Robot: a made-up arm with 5 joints. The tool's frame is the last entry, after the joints.
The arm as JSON. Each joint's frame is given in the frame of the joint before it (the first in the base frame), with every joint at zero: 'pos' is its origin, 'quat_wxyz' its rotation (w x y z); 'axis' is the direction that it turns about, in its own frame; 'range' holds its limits. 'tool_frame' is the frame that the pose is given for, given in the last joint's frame.
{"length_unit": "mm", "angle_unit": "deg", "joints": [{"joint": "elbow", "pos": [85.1, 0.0, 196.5], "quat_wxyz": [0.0, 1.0, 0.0, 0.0], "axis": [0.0, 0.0, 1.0], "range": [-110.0, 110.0]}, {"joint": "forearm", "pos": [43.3, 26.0, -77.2], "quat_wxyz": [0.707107, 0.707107, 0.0, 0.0], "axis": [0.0, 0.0, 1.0], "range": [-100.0, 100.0]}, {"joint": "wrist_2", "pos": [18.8, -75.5, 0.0], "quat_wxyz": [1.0, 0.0, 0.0, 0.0], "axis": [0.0, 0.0, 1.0], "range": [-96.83, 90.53]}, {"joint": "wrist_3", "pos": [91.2, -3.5, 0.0], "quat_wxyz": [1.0, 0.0, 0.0, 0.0], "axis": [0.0, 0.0, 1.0], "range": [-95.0, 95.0]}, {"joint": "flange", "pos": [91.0, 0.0, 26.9], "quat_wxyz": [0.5, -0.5, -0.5, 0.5], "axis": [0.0, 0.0, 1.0], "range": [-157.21, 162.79]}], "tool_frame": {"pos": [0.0, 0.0, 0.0], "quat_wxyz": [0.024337, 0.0, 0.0, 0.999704]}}
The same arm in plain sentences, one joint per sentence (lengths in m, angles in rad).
The arm has five revolute joints in a row. What follows holds with every joint at zero, and every direction is one of the base frame's.
Joint 1 is mounted 0.0851 m along +x and 0.1965 m along +z from the base frame's origin and turns about -z, from -1.9199 to 1.9199 rad.
Joint 2 is mounted 0.0433 m along +x and 0.0260 m along -y and 0.0772 m along +z from joint 1 and turns about +y, from -1.7453 to 1.7453 rad.
Joint 3 is mounted 0.0188 m along +x and 0.0755 m along +z from joint 2 and turns about +y, from -1.6900 to 1.5800 rad.
Joint 4 is mounted 0.0912 m along +x and 0.0035 m along +z from joint 3 and turns about +y, from -1.6581 to 1.6581 rad.
Joint 5 is mounted 0.0910 m along +x and 0.0269 m along +y from joint 4 and turns about -x, from -2.7438 to 2.8412 rad.
The tool frame, which is the frame that the pose is given for, is mounted at the same point as joint 5; its axes are the base frame's turned by roll 1.5708, pitch -1.5221 and yaw -1.5708 rad (as in URDF: about the fixed x, then y, then z).

